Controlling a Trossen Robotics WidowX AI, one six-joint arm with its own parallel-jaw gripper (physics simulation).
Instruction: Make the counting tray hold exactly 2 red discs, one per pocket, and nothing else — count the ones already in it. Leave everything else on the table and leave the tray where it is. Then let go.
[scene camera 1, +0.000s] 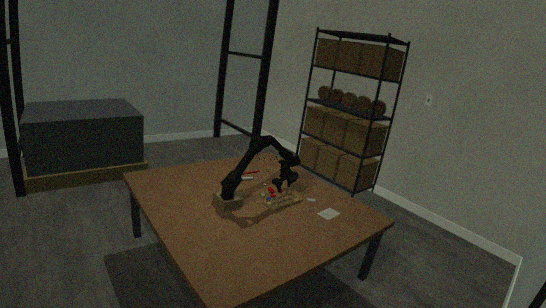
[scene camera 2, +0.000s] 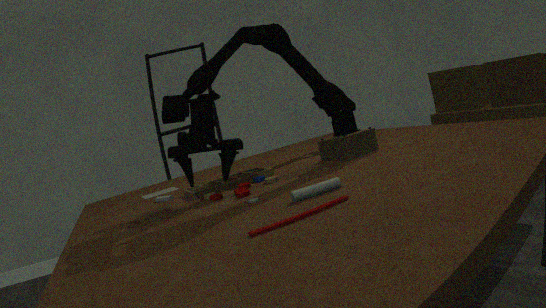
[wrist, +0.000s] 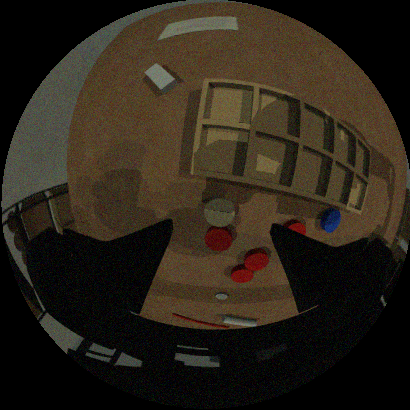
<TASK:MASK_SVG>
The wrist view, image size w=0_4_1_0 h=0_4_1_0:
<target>my gripper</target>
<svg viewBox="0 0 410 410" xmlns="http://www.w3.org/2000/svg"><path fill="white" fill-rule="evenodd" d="M26 245L27 272L46 312L81 337L109 349L116 348L142 362L141 366L114 366L71 348L67 349L66 354L96 377L122 391L150 401L187 408L226 408L256 403L291 391L326 371L359 342L383 310L384 305L380 297L389 280L392 267L392 251L378 237L368 243L368 237L363 237L340 246L331 246L278 223L272 223L269 234L288 279L297 311L302 313L252 327L201 329L166 324L126 311L127 309L140 313L172 233L171 218L107 241L69 228L63 228L60 234L48 226ZM175 352L219 356L219 366L184 365L184 361L174 359ZM286 344L286 350L272 354L273 358L257 361L256 351Z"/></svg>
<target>wooden counting tray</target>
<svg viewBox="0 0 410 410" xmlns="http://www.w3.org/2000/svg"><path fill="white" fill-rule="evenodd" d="M203 79L190 174L234 180L283 190L324 201L361 214L369 181L371 149L350 127L320 106L279 88L236 79Z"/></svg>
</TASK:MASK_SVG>
